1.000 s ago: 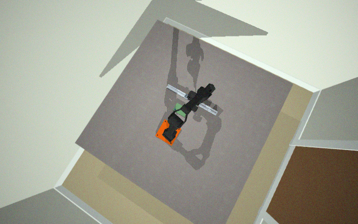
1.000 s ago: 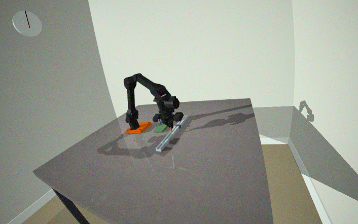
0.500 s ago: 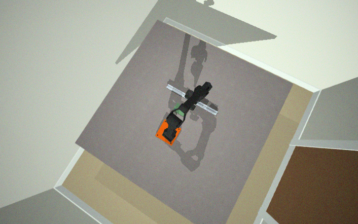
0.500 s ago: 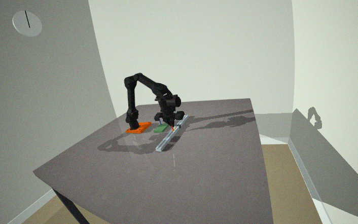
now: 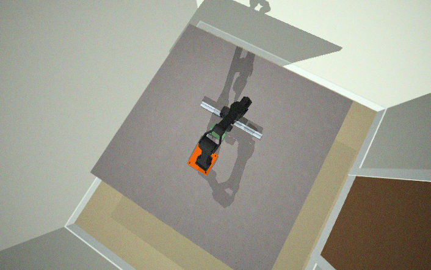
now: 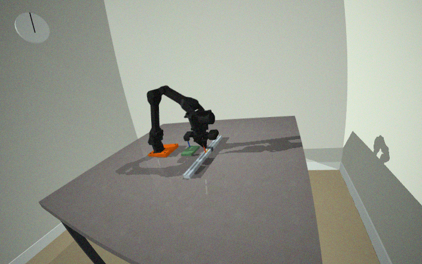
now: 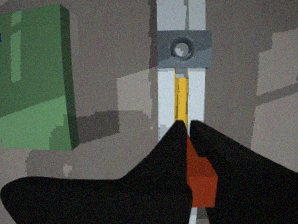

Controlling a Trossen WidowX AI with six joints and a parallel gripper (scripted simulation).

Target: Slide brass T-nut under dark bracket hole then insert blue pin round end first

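Right now the aluminum rail is 3 cm to the left of my gripper tip and 3 cm below it. Round my gripper tip: blue pin: 14 cm behind, 7 cm to the left, 1 cm below; green tray: 13 cm behind, 6 cm to the left, 3 cm below; brass T-nut: 1 cm to the left.
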